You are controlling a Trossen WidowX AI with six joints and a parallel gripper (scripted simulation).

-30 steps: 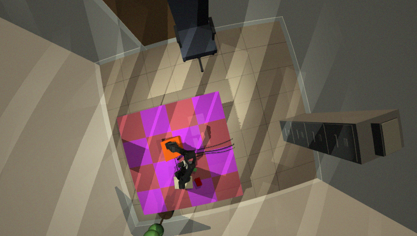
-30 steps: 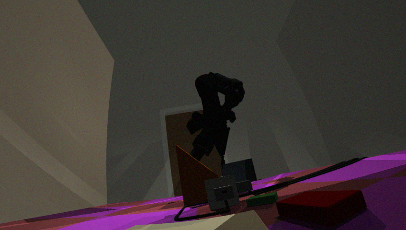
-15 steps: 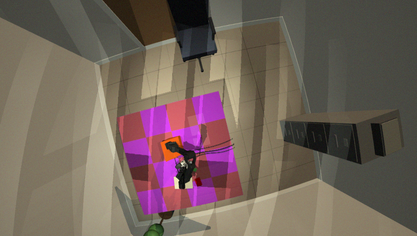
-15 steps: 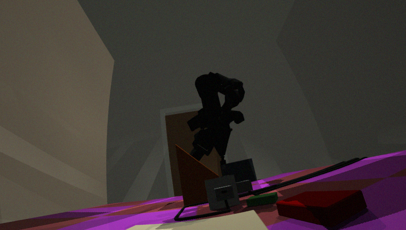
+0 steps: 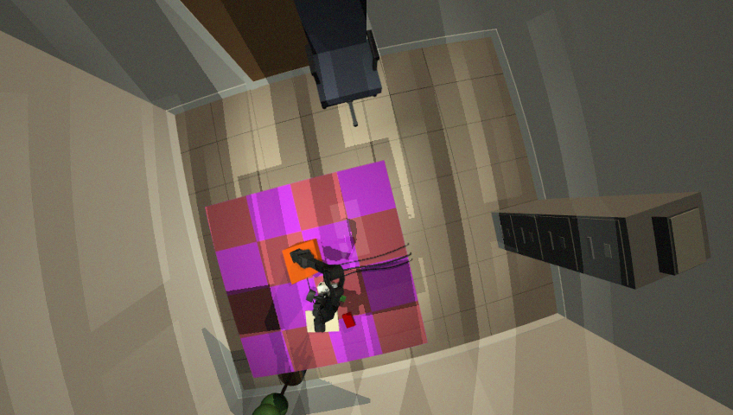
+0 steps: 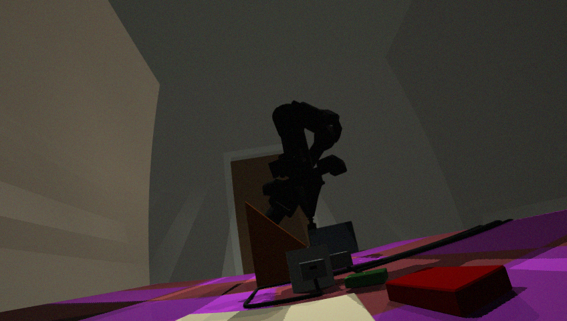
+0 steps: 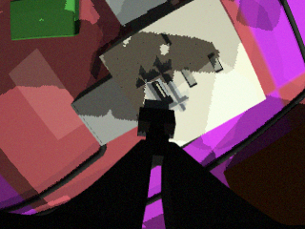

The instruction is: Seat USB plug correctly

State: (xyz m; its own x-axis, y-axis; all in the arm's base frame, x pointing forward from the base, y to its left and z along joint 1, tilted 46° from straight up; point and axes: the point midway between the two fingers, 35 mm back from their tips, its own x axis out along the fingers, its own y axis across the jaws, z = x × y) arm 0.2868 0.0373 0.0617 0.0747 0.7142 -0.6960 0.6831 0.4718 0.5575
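My gripper tip is now 20 mm above the dark USB plug. Round my gripper tip: pale sheet: 220 mm ahead, 140 mm to the right, 130 mm below; green block: 100 mm ahead, 40 mm to the left, 130 mm below; USB socket: 10 mm to the right, 70 mm below.
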